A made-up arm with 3 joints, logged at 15 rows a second.
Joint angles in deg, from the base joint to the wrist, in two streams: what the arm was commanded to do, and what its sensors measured. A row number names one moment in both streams.
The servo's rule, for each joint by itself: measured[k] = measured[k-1] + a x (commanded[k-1-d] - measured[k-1]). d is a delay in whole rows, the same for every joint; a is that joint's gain. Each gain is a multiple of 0.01, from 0.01 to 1. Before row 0 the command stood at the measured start. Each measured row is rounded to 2 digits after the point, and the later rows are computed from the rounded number. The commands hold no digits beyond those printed.
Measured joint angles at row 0:
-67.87, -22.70, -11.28
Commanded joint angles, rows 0 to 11:
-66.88, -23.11, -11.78
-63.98, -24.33, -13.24
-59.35, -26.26, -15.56
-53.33, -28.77, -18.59
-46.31, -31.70, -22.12
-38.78, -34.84, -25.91
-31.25, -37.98, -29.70
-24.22, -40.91, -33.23
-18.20, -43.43, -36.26
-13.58, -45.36, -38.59
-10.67, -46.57, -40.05
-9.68, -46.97, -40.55
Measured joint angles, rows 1 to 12:
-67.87, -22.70, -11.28
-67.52, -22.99, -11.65
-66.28, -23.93, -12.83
-63.85, -25.56, -14.85
-60.17, -27.81, -17.62
-55.32, -30.53, -20.95
-49.53, -33.55, -24.62
-43.13, -36.65, -28.38
-36.51, -39.63, -31.97
-30.10, -42.29, -35.14
-24.32, -44.44, -37.69
-19.54, -45.93, -39.44
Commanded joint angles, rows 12 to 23:
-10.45, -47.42, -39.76
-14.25, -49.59, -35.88
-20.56, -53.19, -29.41
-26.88, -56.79, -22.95
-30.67, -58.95, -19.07
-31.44, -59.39, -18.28
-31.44, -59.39, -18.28
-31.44, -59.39, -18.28
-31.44, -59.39, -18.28
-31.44, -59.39, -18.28
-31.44, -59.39, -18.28
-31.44, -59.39, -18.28
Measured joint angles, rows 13 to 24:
-16.09, -46.66, -40.26
-14.12, -47.19, -39.89
-14.17, -48.87, -36.92
-16.41, -51.89, -31.36
-20.07, -55.32, -25.14
-23.78, -57.86, -20.65
-26.46, -58.93, -18.90
-28.20, -59.25, -18.44
-29.33, -59.35, -18.32
-30.07, -59.38, -18.29
-30.55, -59.39, -18.28
-30.86, -59.39, -18.28

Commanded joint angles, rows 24 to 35:
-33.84, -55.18, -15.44
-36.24, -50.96, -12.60
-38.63, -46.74, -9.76
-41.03, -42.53, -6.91
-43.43, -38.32, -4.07
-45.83, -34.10, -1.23
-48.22, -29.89, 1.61
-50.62, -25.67, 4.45
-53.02, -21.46, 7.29
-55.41, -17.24, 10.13
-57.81, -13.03, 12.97
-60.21, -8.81, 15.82
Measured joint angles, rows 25 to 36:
-31.06, -59.39, -18.28
-32.03, -56.44, -16.18
-33.50, -52.60, -13.53
-35.30, -48.50, -10.74
-37.31, -44.32, -7.91
-39.45, -40.12, -5.07
-41.68, -35.91, -2.23
-43.97, -31.70, 0.61
-46.30, -27.48, 3.45
-48.65, -23.27, 6.29
-51.02, -19.05, 9.13
-53.40, -14.84, 11.97

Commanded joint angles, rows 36 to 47:
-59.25, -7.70, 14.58
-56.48, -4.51, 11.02
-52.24, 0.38, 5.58
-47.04, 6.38, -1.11
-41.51, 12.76, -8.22
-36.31, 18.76, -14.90
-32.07, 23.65, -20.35
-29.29, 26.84, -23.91
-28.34, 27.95, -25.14
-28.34, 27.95, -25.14
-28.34, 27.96, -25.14
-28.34, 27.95, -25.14
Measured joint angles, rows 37 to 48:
-55.78, -10.62, 14.82
-56.99, -8.58, 14.64
-56.81, -5.73, 11.96
-55.21, -1.45, 7.24
-52.35, 4.03, 1.06
-48.56, 10.14, -5.81
-44.27, 16.17, -12.54
-40.00, 21.41, -18.32
-36.25, 25.21, -22.46
-33.48, 27.13, -24.44
-31.68, 27.70, -24.96
-30.51, 27.88, -25.09

